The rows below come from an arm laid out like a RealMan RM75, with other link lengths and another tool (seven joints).
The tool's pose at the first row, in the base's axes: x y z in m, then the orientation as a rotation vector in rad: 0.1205 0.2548 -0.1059 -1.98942 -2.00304 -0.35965
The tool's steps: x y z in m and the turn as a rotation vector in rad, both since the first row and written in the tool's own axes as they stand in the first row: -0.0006 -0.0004 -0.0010 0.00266 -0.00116 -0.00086; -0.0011 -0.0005 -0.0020 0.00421 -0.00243 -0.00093; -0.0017 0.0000 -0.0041 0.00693 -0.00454 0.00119; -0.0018 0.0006 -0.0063 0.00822 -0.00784 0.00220; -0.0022 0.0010 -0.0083 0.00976 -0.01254 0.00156; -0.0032 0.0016 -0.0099 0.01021 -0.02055 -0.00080; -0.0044 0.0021 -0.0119 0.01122 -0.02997 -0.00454; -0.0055 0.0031 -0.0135 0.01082 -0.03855 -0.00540; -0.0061 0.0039 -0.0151 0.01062 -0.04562 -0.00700; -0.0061 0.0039 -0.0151 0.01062 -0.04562 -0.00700; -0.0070 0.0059 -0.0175 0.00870 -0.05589 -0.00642; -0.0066 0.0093 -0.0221 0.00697 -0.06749 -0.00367; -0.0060 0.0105 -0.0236 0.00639 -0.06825 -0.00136; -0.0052 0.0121 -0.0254 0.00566 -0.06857 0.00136; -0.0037 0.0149 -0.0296 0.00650 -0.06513 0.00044
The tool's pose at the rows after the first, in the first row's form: 0.1201 0.2539 -0.1052 -1.98769 -2.00410 -0.35592; 0.1201 0.2530 -0.1045 -1.98741 -2.00461 -0.35310; 0.1206 0.2517 -0.1027 -1.98895 -2.00305 -0.34777; 0.1213 0.2508 -0.1008 -1.99098 -2.00368 -0.34310; 0.1218 0.2496 -0.0991 -1.99211 -2.00685 -0.33723; 0.1224 0.2481 -0.0980 -1.99413 -2.01405 -0.32981; 0.1230 0.2463 -0.0966 -1.99529 -2.02344 -0.32075; 0.1240 0.2446 -0.0956 -1.99951 -2.02955 -0.31331; 0.1249 0.2435 -0.0943 -2.00205 -2.03550 -0.30721; 0.1249 0.2435 -0.0943 -2.00205 -2.03550 -0.30721; 0.1270 0.2418 -0.0925 -2.00945 -2.04139 -0.29941; 0.1305 0.2405 -0.0882 -2.01951 -2.04566 -0.28960; 0.1318 0.2405 -0.0866 -2.02247 -2.04374 -0.28898; 0.1334 0.2405 -0.0847 -2.02565 -2.04116 -0.28884; 0.1363 0.2404 -0.0803 -2.02237 -2.03994 -0.29143
